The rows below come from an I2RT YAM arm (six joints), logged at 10 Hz.
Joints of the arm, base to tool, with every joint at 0 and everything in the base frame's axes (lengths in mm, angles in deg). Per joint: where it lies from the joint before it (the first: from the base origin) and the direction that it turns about. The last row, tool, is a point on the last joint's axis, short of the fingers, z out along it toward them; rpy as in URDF.
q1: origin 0.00 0.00 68.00 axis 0 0 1
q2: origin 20.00 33.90 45.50 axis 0 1 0
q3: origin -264.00 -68.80 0.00 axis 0 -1 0
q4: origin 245.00 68.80 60.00 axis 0 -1 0
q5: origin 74.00 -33.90 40.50 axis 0 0 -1
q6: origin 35.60 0.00 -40.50 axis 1 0 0
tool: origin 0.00 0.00 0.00 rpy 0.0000 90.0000 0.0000
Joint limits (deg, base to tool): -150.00..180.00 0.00..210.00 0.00..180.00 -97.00..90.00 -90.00..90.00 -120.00..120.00
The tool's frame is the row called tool.
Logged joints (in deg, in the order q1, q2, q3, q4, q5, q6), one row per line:
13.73 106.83 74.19 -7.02 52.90 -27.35
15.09 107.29 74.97 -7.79 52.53 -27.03
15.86 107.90 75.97 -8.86 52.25 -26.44
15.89 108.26 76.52 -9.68 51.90 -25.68
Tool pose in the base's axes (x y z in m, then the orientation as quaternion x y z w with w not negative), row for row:
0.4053 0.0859 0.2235 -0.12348 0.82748 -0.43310 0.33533
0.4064 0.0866 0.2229 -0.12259 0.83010 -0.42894 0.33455
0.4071 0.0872 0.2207 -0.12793 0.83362 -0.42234 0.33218
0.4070 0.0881 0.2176 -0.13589 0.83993 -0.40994 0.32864
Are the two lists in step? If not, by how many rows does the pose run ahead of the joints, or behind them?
The pose runs 2 rows ahead of the joints: the pose in row i belongs to the joints in row i + 2.
